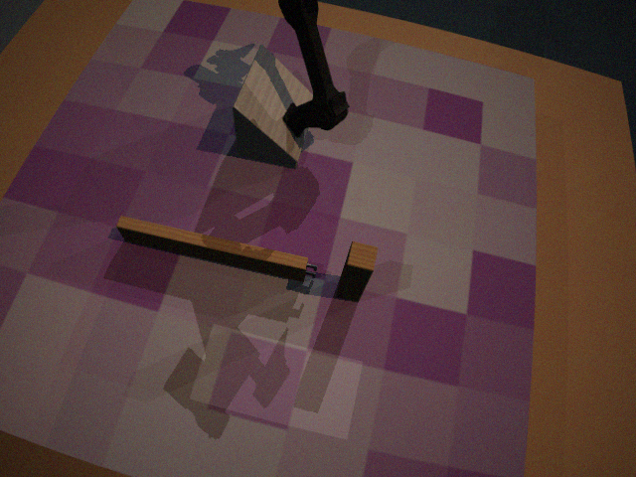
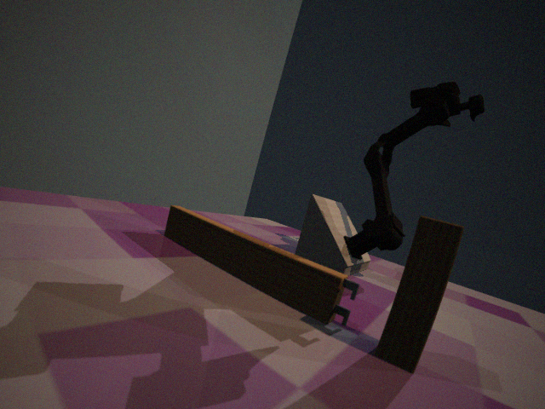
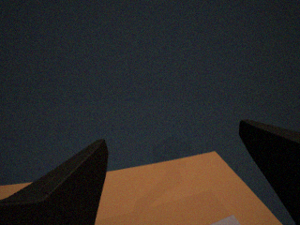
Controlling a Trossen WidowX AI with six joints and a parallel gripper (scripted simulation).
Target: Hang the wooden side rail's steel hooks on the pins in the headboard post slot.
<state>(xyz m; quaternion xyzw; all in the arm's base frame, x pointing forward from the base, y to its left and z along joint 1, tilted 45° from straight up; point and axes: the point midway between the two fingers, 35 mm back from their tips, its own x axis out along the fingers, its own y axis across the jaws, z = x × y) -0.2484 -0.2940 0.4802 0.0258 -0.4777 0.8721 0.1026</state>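
The headboard post is 69 cm ahead of my gripper tip, 13 cm to the left of it and 48 cm below it.
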